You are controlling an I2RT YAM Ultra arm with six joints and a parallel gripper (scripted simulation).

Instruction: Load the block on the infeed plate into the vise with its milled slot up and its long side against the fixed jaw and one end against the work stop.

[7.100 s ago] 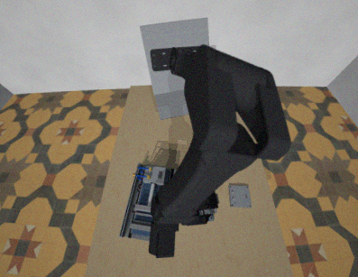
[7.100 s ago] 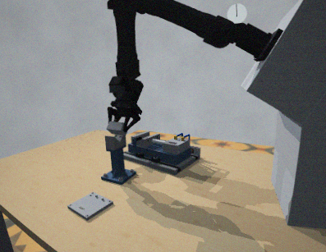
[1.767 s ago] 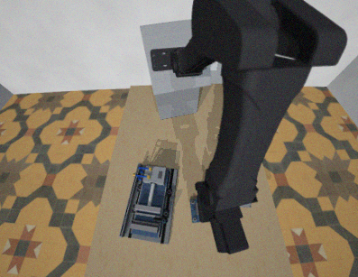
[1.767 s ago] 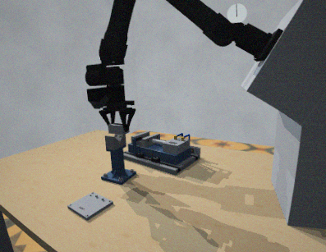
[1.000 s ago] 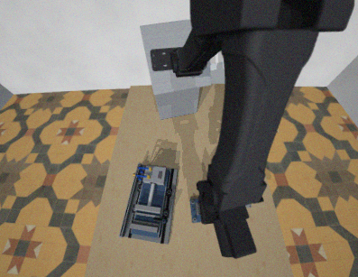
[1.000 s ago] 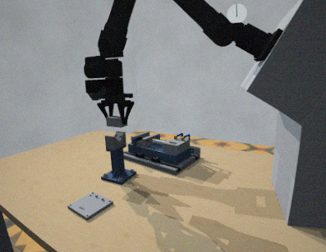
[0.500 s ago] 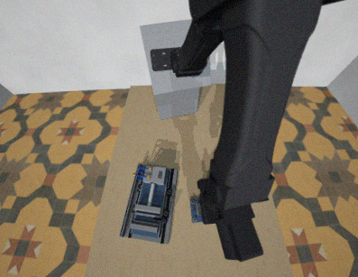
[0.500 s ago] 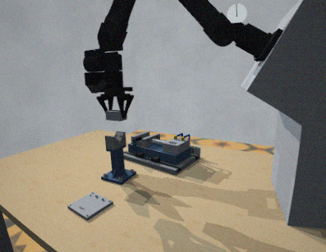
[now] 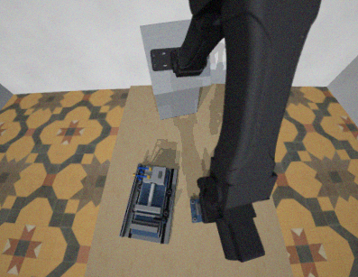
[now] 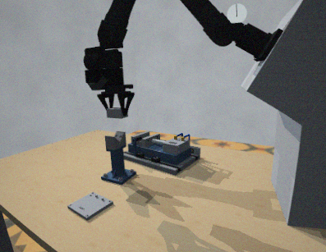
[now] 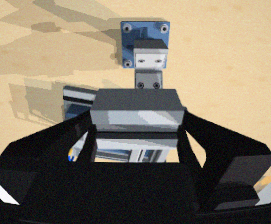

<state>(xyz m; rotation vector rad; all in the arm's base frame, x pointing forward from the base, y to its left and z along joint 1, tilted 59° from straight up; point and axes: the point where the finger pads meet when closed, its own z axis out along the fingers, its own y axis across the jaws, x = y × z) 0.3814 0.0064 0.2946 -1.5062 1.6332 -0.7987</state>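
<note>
My hand is 1 cm past the moving jaw, 21 cm to the left of it and 16 cm above it. Round my hand: V-block post (1 cm ahead, 18 cm below); then part (1 cm above); then work stop (4 cm ahead, 17 cm to the right, 14 cm below).
</note>
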